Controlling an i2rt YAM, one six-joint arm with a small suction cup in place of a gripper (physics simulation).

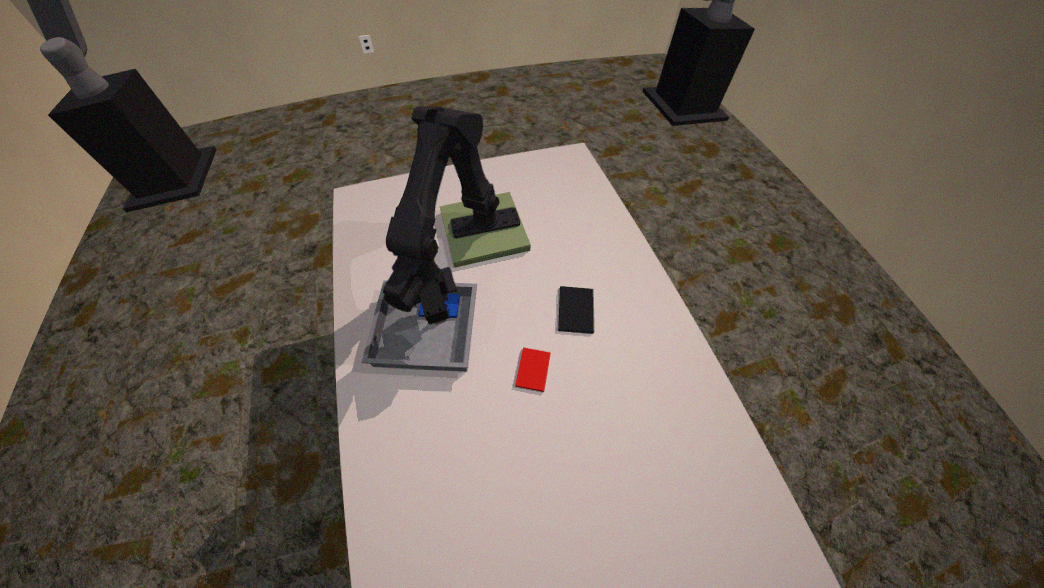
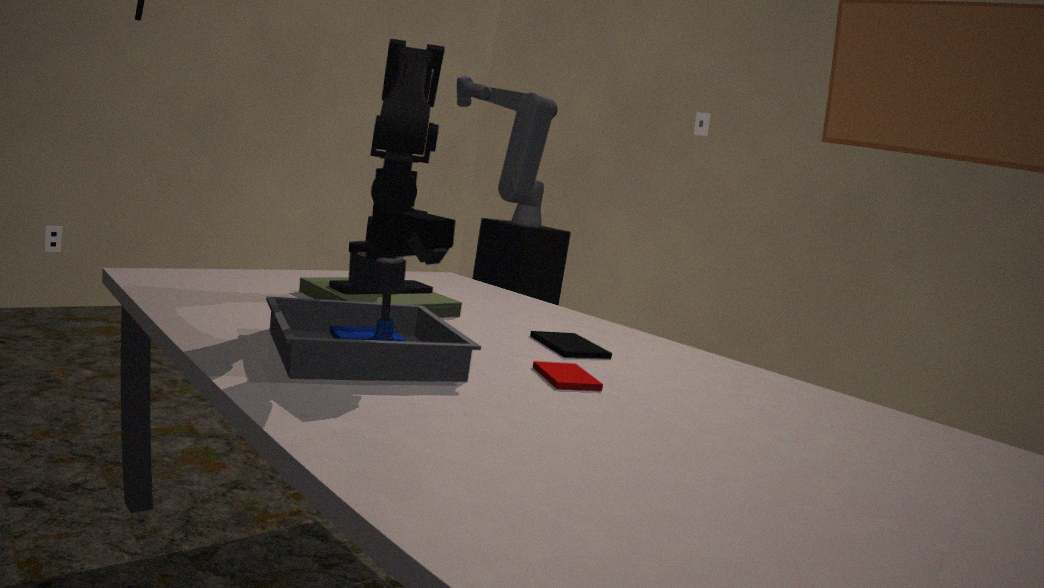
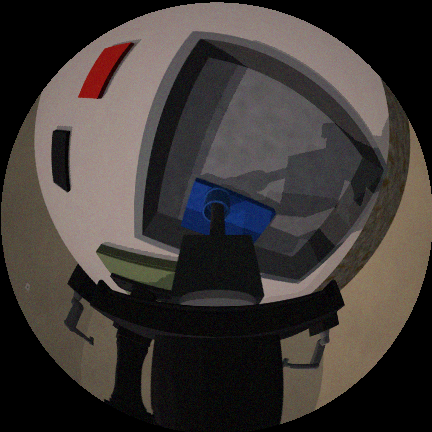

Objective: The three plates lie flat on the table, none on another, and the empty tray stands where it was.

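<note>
A blue plate lies flat on the floor of the grey tray, in the corner nearest the arm's base. My suction cup reaches straight down into the tray and sits pressed on the blue plate's top. A black plate and a red plate lie flat on the white table, apart from each other, to the right of the tray.
The arm stands on a green base pad just behind the tray. Black pedestals stand on the floor off the table. A grey arm stands on a pedestal behind the table.
</note>
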